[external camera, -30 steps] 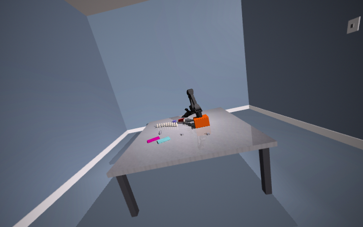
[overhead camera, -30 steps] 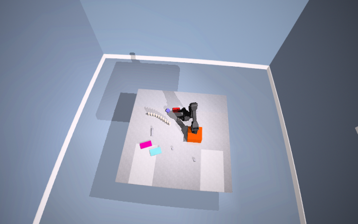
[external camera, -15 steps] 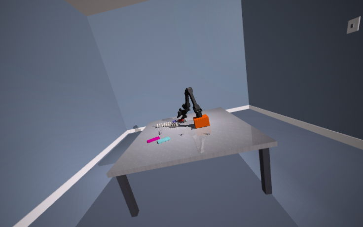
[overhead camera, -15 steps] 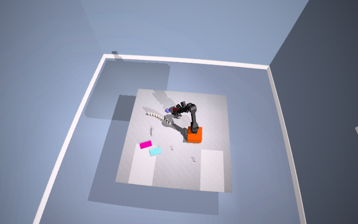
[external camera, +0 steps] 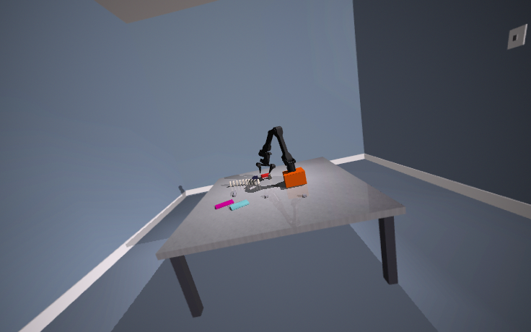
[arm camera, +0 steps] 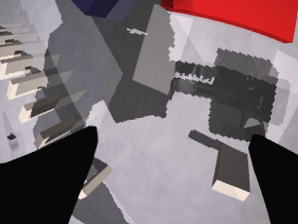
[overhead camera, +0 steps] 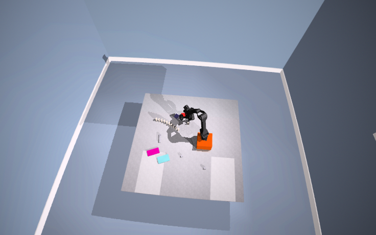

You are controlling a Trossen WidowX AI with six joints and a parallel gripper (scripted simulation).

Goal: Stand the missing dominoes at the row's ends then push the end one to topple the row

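My gripper tip is 100 mm to the left of the red block, 50 mm above it and 20 mm short of it. From my gripper tip the other things lie so: purple block: 130 mm ahead, 50 mm to the right, 50 mm below; then magenta tile: 480 mm to the left, 240 mm ahead, 60 mm below; then cyan block: 520 mm to the left, 100 mm ahead, 50 mm below.
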